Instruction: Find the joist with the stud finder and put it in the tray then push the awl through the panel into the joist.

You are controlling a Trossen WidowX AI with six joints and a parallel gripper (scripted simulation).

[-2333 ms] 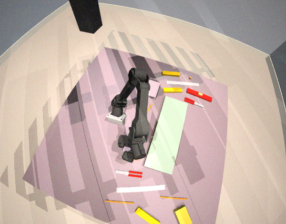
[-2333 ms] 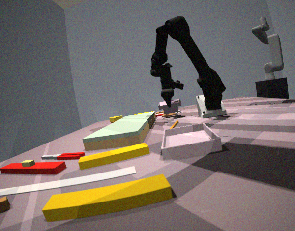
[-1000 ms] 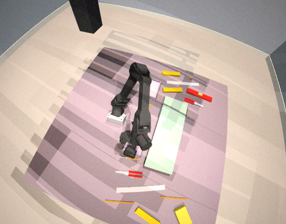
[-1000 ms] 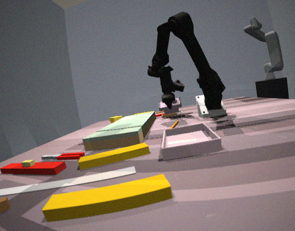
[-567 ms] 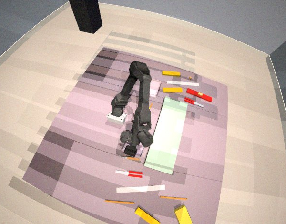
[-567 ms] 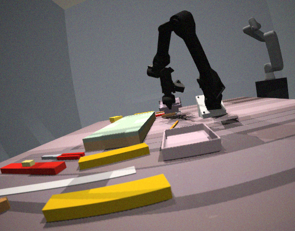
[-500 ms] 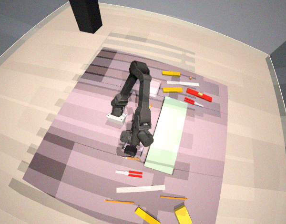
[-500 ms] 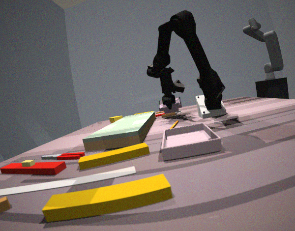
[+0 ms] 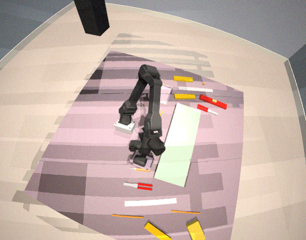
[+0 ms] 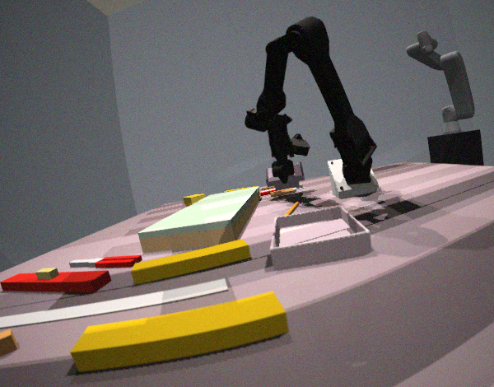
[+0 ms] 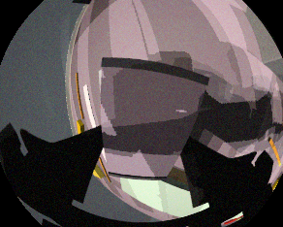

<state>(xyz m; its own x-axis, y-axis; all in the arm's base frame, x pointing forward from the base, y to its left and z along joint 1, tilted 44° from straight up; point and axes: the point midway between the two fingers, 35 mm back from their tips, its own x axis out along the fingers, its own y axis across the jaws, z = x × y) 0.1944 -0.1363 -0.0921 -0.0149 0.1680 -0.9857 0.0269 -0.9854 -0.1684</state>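
Right now the awl is 6 cm below my gripper tip, 5 cm to the right of it and 1 cm behind it. The rest, counted from my gripper tip: red level 61 cm to the left, 36 cm ahead, 5 cm below; tray 50 cm to the left, 5 cm below, 5 cm behind; stud finder 2 cm below, 1 cm to the right, 1 cm ahead.
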